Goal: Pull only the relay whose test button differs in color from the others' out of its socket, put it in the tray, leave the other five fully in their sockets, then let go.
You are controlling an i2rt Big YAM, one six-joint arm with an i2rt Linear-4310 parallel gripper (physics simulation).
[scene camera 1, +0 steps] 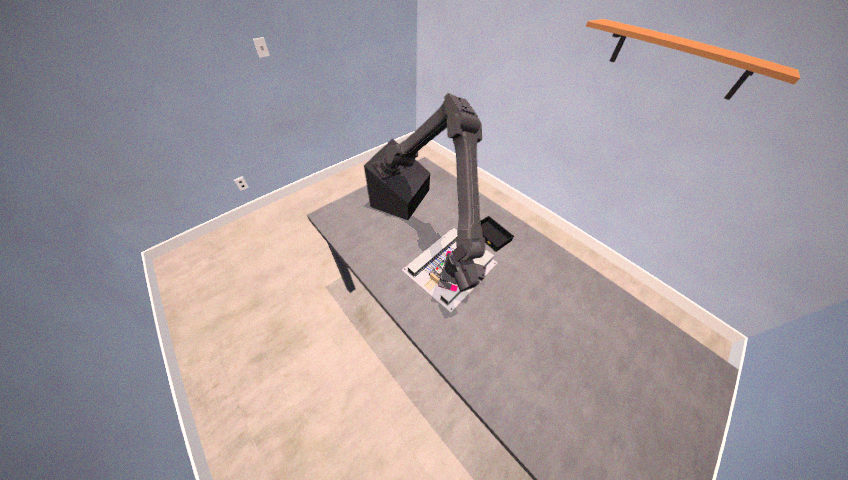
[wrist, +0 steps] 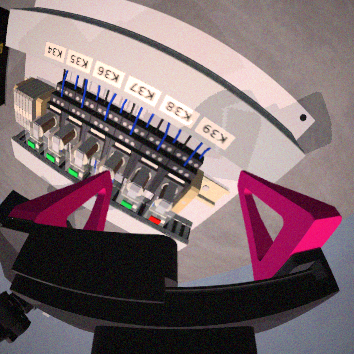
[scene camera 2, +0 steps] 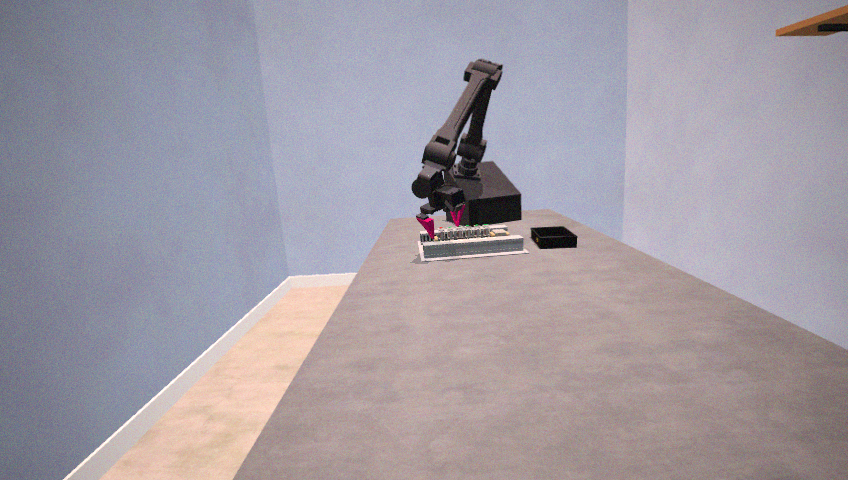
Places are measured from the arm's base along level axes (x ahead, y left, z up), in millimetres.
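Pixels of known places: gripper, fingertip midpoint: [scene camera 1: 448,276] [wrist: 174,177] [scene camera 2: 445,232]; arm's base at its link origin: [scene camera 1: 386,168] [scene camera 2: 465,173].
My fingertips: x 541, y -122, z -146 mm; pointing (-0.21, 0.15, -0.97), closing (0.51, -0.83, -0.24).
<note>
Ahead of a thing's pixels: the offset from my fingertips to its middle. "spot": to the spot under its first point.
The relay with the red test button @(45 mm back, 11 mm right, 17 mm down) [wrist: 165,199] stands in its socket at the K39 end of the row. Green buttons show on the K34, K35, K36 and K38 relays @(47 mm back, 18 mm left, 17 mm down) [wrist: 135,186]; the K37 button is hidden behind a finger. All six relays look seated. My gripper [wrist: 174,177] [scene camera 2: 445,231] is open and empty, its magenta fingertips wide apart above the panel. In the wrist view, the red-button relay lies between the two fingers, nearer the left one. The black tray @(44 mm back, 348 mm left, 47 mm down) [scene camera 1: 503,243] [scene camera 2: 553,243] stands beside the panel; its edge shows at far left in the wrist view.
The white panel @(spot: 106 mm back, 73 mm right, 62 mm down) [scene camera 1: 416,277] [wrist: 270,150] carries long raised ducts @(39 mm ahead, 80 mm left, 41 mm down) [scene camera 2: 476,245] on both sides of the relay row. A beige terminal block @(57 mm back, 161 mm left, 36 mm down) [wrist: 32,97] stands at the K34 end, and a bare rail end @(spot: 40 mm back, 65 mm right, 60 mm down) [wrist: 215,192] shows past K39. The black base box [scene camera 1: 395,193] stands behind.
</note>
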